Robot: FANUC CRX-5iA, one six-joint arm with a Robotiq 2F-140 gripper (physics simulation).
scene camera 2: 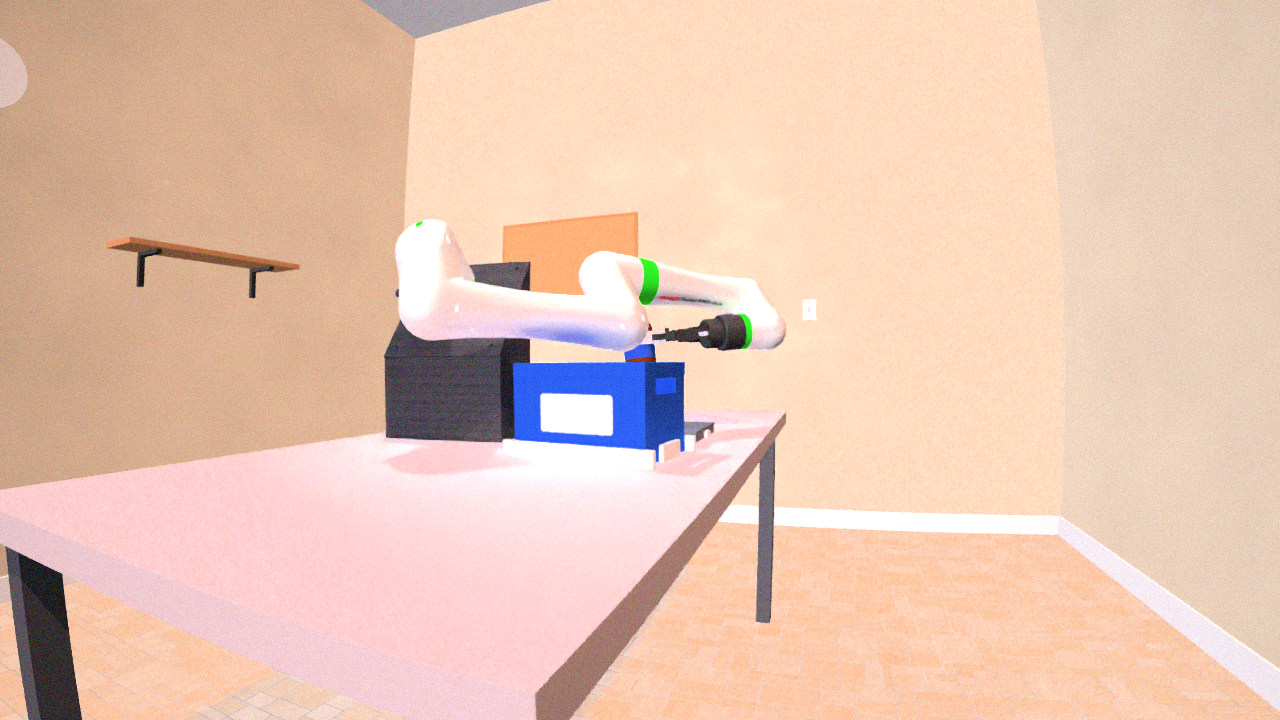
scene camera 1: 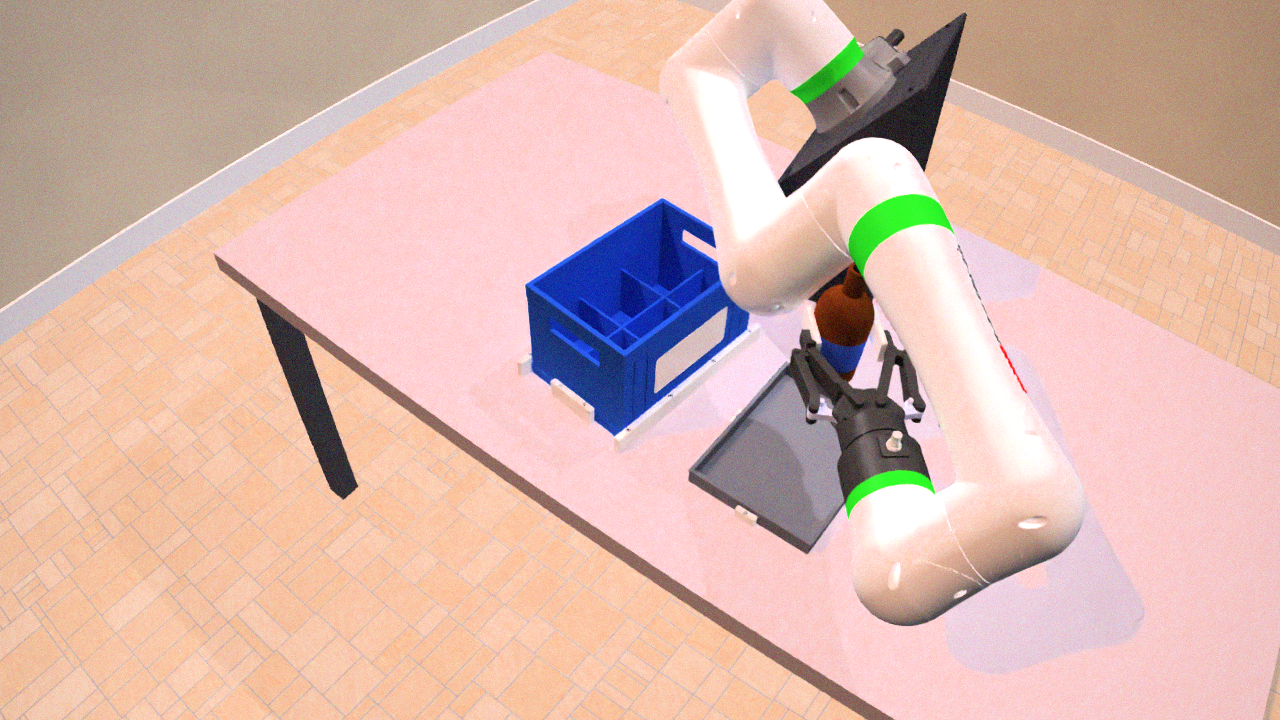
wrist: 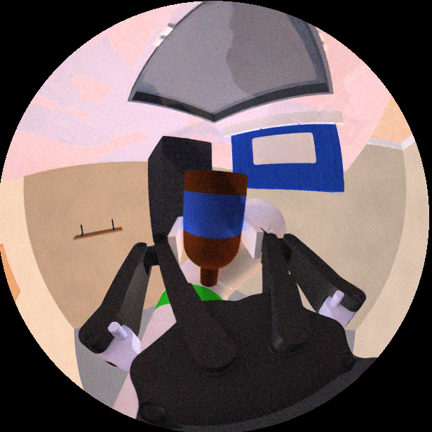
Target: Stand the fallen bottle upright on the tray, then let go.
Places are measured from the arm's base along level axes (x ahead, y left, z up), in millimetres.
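Pixels of known places: gripper, fingertip midpoint: (scene camera 1: 838, 314); arm's base, origin of the base link: (scene camera 1: 858, 107).
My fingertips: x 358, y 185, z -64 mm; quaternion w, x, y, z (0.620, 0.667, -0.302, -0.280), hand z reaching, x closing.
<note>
For each thing: its top centre in the pictures, then the offset to it from my fingertips.
- brown bottle with a blue label, middle of its top: (scene camera 1: 855, 271) (scene camera 2: 637, 303) dy +12, dx +12, dz +86 mm
- grey tray, middle of its top: (scene camera 1: 798, 445) (scene camera 2: 654, 424) dy +13, dx +52, dz -205 mm
- blue crate with dividers, middle of its top: (scene camera 1: 645, 269) (scene camera 2: 600, 362) dy -269, dx +48, dz -55 mm
The brown bottle with a blue label (scene camera 1: 844, 313) (scene camera 2: 640, 351) (wrist: 215, 215) is held in the air, neck up and nearly upright, with a slight lean in the scene camera 2 view. My gripper (scene camera 1: 845, 333) (scene camera 2: 653, 337) (wrist: 211, 225) is level and shut on the bottle's body, one white fingertip pad on each side. The grey tray (scene camera 1: 760, 456) (scene camera 2: 698, 429) (wrist: 200, 65) lies on the table, lower than the bottle. In the scene camera 1 view the bottle shows by the tray's back corner; the gripper and arm hide the tray's right part.
A blue crate with dividers (scene camera 1: 572, 376) (scene camera 2: 581, 376) (wrist: 290, 177) stands beside the tray, with white strips along its base. The black arm pedestal (scene camera 1: 921, 89) (scene camera 2: 447, 394) (wrist: 170, 190) stands behind. The arm's forearm passes close to the bottle's neck in the scene camera 1 view.
</note>
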